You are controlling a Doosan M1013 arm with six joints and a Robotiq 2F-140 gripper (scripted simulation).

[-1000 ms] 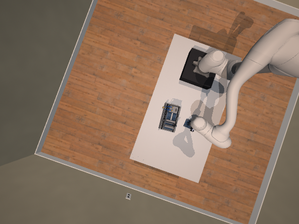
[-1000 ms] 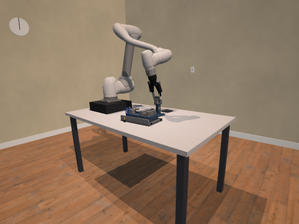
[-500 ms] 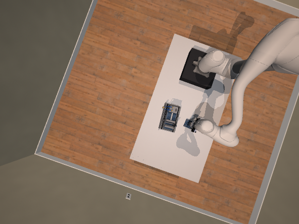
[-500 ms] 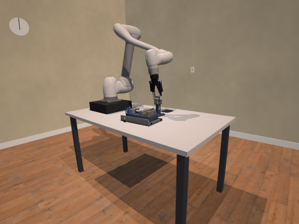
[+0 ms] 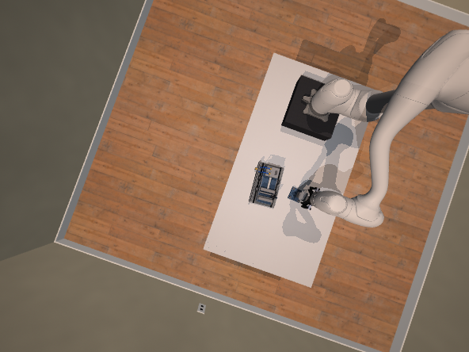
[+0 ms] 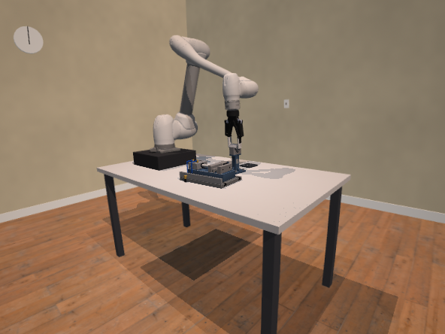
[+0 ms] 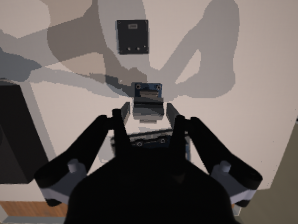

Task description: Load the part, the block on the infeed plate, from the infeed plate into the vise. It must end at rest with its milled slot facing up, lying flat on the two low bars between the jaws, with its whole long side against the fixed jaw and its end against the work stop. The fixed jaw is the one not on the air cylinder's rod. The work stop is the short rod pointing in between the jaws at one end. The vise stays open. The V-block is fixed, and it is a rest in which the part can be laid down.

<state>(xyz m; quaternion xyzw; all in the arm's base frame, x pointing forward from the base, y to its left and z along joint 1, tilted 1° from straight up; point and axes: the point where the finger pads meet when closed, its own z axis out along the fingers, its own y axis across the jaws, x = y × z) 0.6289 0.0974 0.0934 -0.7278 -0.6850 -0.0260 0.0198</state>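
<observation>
Right now the part is 20 mm below my hand and 10 mm to the left of it. Round my hand: vise base: 220 mm to the right, 140 mm below, 10 mm ahead.
</observation>
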